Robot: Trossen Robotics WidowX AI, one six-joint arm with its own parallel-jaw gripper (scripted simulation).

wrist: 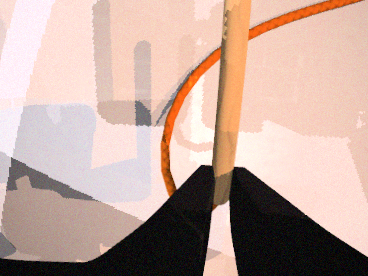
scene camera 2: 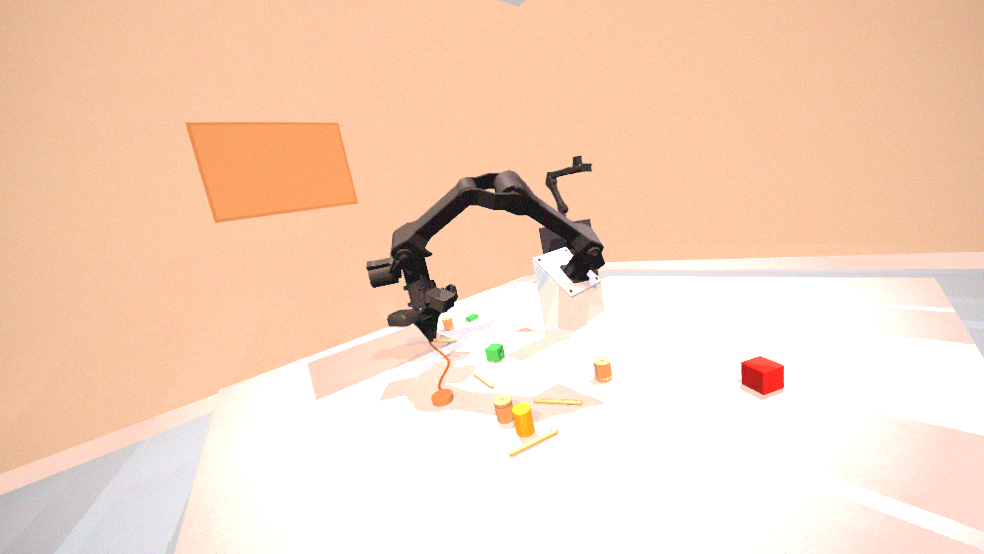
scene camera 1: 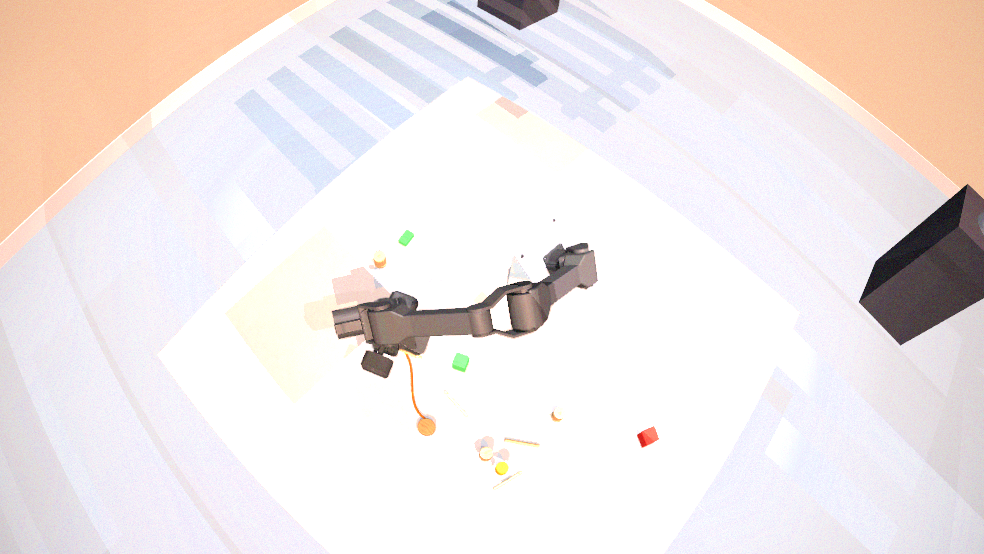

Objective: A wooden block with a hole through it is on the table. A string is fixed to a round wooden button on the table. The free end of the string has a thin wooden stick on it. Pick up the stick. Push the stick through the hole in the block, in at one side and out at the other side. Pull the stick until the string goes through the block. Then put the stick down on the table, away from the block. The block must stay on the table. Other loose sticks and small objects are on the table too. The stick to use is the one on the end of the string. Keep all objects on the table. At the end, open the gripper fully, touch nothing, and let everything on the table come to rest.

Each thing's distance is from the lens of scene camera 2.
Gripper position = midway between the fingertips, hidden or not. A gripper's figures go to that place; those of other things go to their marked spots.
my gripper [scene camera 2: 432, 340]: 0.78 m
red cube [scene camera 2: 763, 375]: 0.56 m
